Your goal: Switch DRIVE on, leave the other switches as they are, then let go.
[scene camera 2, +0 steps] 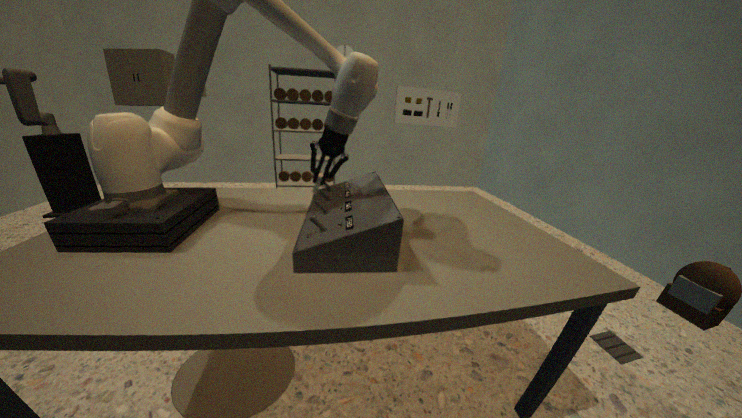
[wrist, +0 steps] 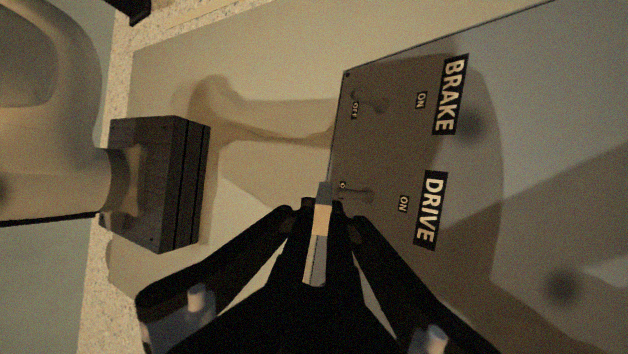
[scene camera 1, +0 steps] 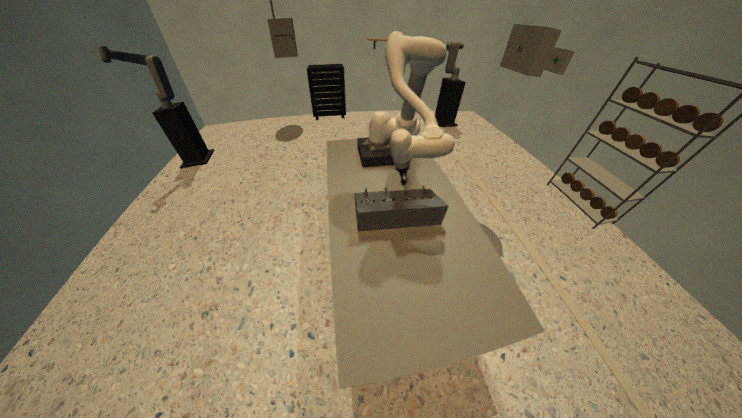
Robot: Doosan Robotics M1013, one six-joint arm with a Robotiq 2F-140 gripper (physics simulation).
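You can see the gripper (scene camera 2: 314, 191), (wrist: 324, 193) in both of those views. It's the same with a grey switch box: the box (scene camera 2: 362, 232), (wrist: 488, 168) shows there too.
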